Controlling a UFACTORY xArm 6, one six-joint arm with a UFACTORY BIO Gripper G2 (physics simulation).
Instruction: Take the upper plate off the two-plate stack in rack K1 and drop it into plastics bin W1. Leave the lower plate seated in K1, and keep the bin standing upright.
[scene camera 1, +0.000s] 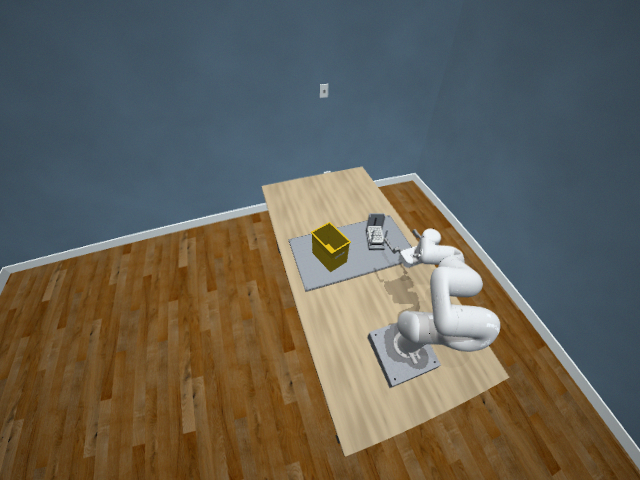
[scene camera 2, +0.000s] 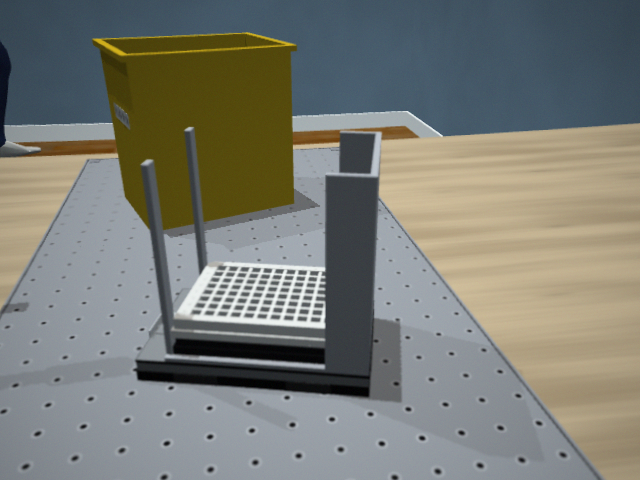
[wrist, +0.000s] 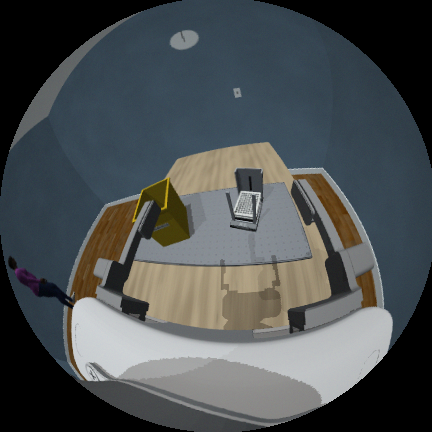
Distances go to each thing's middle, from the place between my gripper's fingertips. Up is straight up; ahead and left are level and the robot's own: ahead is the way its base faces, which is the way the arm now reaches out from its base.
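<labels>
Measured from my hand, the white plate (scene camera 2: 233, 302) is 26 cm below, 23 cm ahead and 4 cm to the right. There's a black plate (scene camera 2: 311, 355) as well, and that's 28 cm below my hand, 4 cm to the right of it and 23 cm ahead of it. And the yellow plastics bin W1 (scene camera 2: 235, 89) is 21 cm below my hand, 19 cm ahead of it and 27 cm to the left of it.
</labels>
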